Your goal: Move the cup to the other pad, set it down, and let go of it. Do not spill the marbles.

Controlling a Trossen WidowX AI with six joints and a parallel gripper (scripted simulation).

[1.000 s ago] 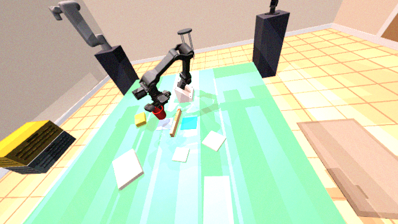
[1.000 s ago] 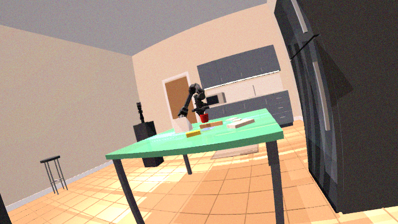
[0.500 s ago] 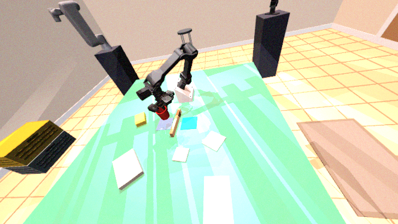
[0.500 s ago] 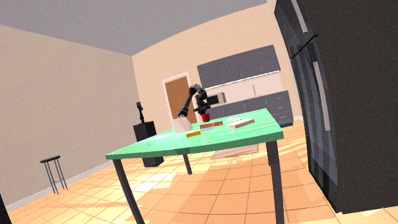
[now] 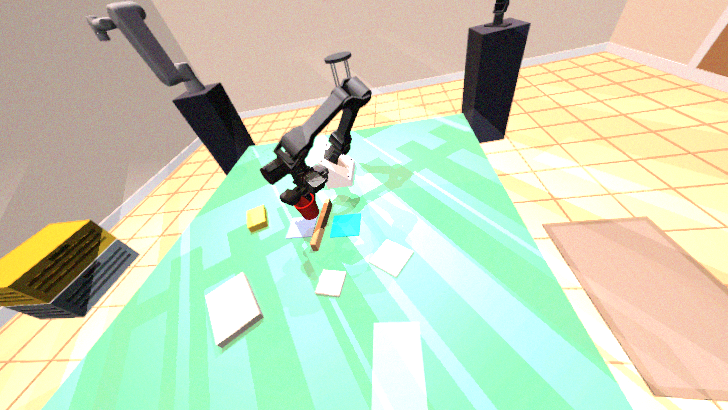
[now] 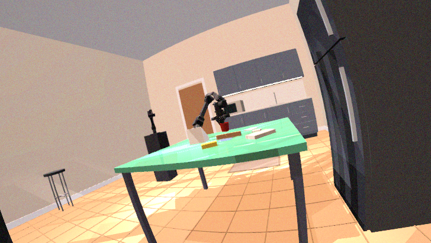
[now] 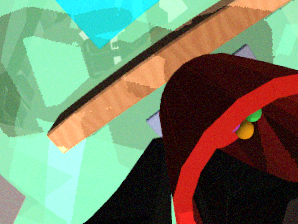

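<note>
Now: gripper tip 11 cm above the cyan pad, 10 cm to the right of it and 4 cm short of it. Round my gripper tip: red cup 2 cm to the right, 2 cm ahead; then pale lilac pad 11 cm below, 8 cm to the right, 2 cm ahead; then long wooden bar 9 cm below, 3 cm ahead, 1 cm to the left.
</note>
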